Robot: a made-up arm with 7 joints. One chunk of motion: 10 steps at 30 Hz.
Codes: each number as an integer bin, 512 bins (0 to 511) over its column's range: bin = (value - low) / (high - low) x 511, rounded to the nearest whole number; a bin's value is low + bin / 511 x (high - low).
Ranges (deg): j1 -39..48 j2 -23..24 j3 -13..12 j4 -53..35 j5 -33..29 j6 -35..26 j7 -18..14
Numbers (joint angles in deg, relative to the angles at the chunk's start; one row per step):
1: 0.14 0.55 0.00 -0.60 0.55 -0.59 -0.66
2: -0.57 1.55 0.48 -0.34 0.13 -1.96 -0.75
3: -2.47 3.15 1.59 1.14 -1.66 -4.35 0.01
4: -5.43 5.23 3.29 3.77 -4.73 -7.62 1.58
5: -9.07 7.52 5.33 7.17 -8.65 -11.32 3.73
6: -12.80 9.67 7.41 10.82 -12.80 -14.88 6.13
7: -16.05 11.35 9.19 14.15 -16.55 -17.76 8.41
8: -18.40 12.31 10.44 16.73 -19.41 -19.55 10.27
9: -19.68 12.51 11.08 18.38 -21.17 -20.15 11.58
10: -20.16 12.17 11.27 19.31 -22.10 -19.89 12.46
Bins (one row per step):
1: 230 256 266 304 277 288 277
2: 226 267 276 306 273 277 275
3: 215 284 298 314 258 257 288
4: 197 307 333 330 233 229 313
5: 176 332 375 349 201 198 347
6: 154 355 417 371 166 169 385
7: 135 373 454 390 136 144 422
8: 121 384 479 405 112 129 451
9: 113 386 492 414 98 124 472
10: 111 382 496 420 90 127 486

